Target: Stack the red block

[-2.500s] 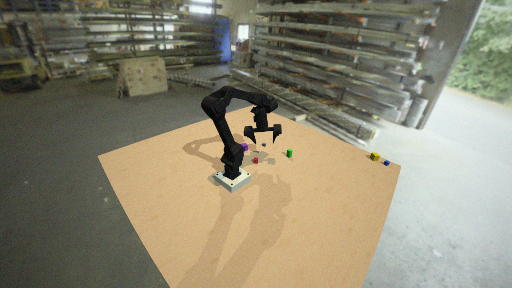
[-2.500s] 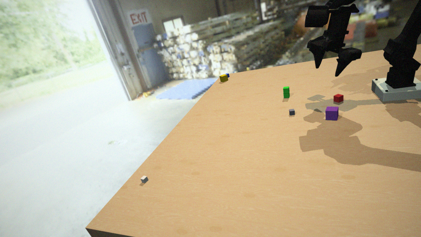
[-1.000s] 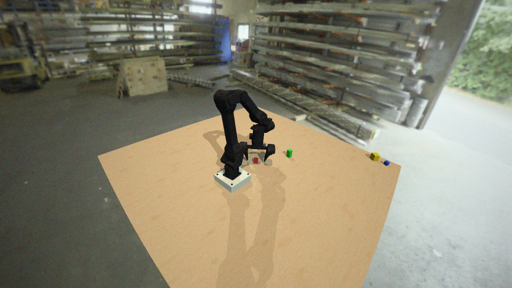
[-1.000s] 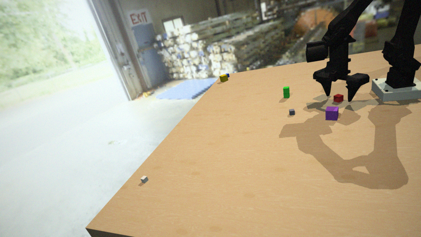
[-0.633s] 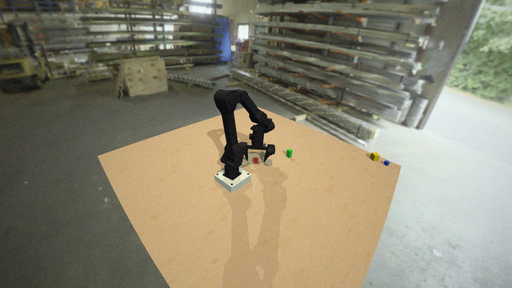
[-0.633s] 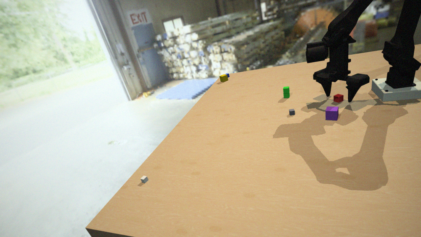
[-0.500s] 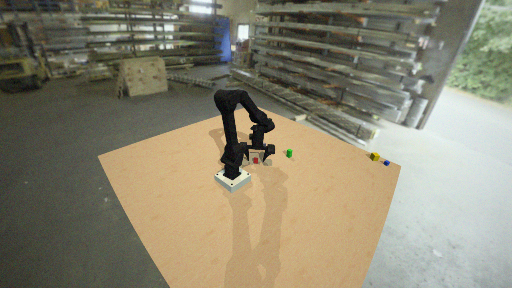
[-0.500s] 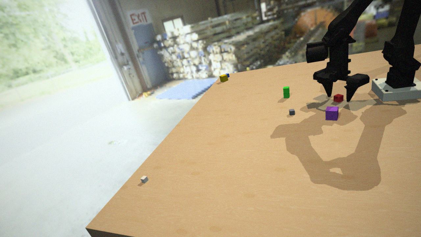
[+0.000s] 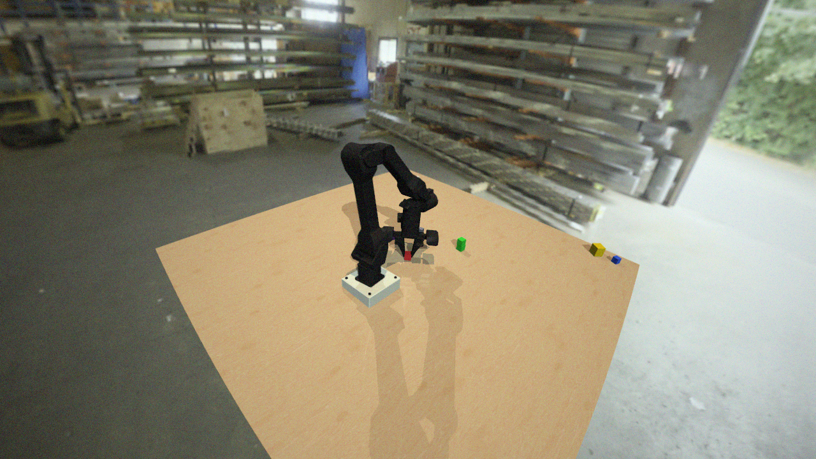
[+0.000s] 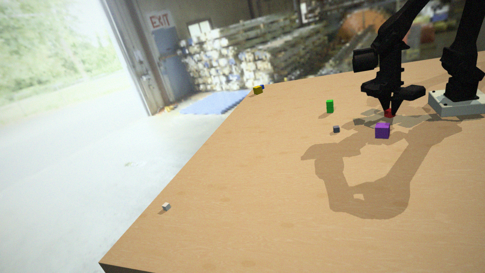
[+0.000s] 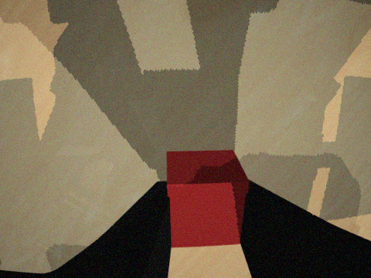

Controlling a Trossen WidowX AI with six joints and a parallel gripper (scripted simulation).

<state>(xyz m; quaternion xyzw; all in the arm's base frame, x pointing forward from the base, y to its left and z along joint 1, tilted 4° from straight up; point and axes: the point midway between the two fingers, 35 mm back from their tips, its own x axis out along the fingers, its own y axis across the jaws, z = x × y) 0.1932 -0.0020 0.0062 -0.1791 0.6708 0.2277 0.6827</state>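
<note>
My gripper tip is now 13 cm to the right of the purple block, 6 cm short of it and 1 cm below it. Round my gripper tip: small white block (64 cm ahead, 39 cm to the left); red block (right at my gripper tip); small grey block (18 cm ahead, 6 cm to the left).
</note>
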